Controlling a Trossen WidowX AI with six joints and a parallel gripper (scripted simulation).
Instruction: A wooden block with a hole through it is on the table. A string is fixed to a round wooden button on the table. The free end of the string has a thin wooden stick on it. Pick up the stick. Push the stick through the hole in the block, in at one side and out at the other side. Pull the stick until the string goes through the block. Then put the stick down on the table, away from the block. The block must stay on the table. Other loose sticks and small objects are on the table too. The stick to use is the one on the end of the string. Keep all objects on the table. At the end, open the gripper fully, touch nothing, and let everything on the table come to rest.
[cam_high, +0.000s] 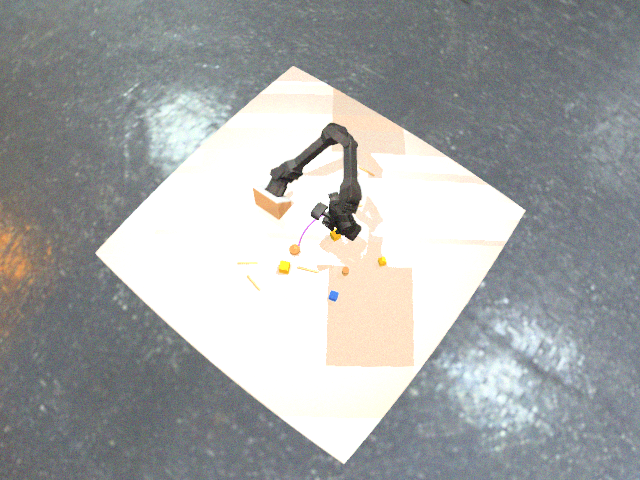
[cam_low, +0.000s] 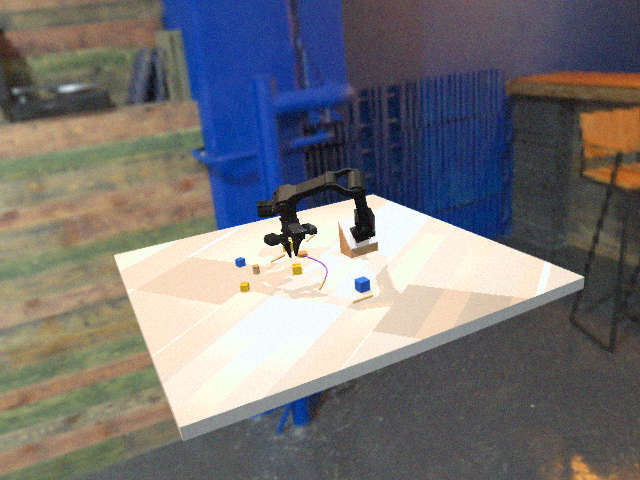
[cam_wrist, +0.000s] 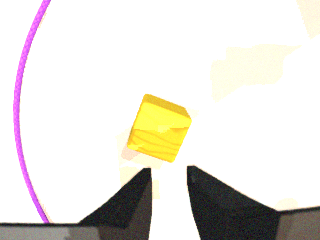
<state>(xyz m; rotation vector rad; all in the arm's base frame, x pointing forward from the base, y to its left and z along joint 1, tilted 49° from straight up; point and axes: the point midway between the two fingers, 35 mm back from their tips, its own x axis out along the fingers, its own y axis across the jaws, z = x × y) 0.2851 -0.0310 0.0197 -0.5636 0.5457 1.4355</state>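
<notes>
Right now my gripper tip is 1 cm to the right of the yellow cube and 4 cm above it. From my gripper tip the other things lie so: round wooden button (10 cm behind, 12 cm to the right, 5 cm below); small wooden cylinder (11 cm ahead, 10 cm to the right, 5 cm below).
</notes>
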